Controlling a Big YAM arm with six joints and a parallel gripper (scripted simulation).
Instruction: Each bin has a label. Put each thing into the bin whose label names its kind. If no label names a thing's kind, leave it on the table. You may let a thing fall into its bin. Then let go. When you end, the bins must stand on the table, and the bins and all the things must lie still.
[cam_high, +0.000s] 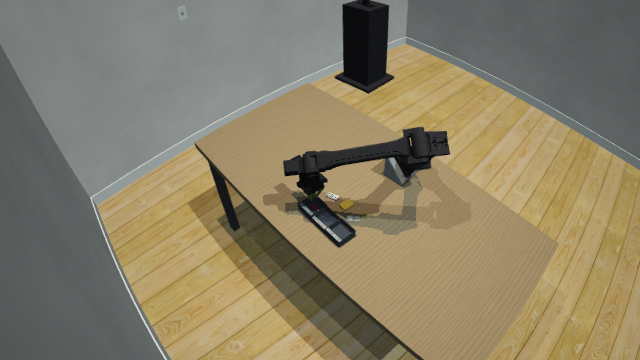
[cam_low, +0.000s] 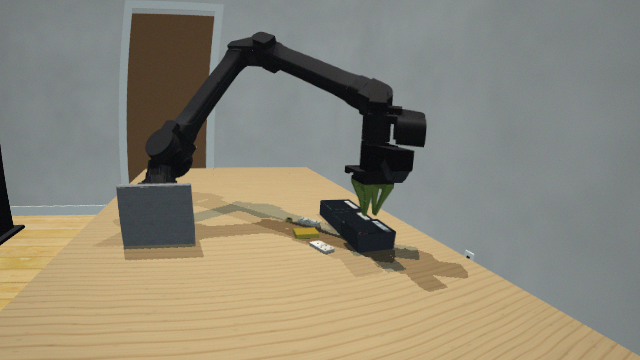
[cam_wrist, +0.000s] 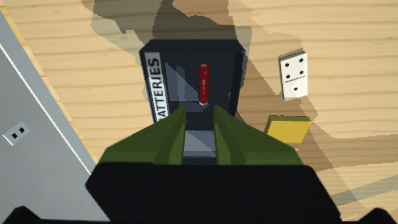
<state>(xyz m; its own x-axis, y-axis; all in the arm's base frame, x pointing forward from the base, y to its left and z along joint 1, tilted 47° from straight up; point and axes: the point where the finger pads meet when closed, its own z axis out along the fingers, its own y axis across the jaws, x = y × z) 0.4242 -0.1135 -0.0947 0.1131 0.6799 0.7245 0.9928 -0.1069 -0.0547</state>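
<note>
The red battery is 6 cm below my hand. The rest, counted from my hand: yellow block 10 cm behind, 8 cm to the left, 7 cm below; long black bin 9 cm to the left, 5 cm below, 2 cm ahead; small nut 18 cm to the left, 11 cm behind, 7 cm below.
</note>
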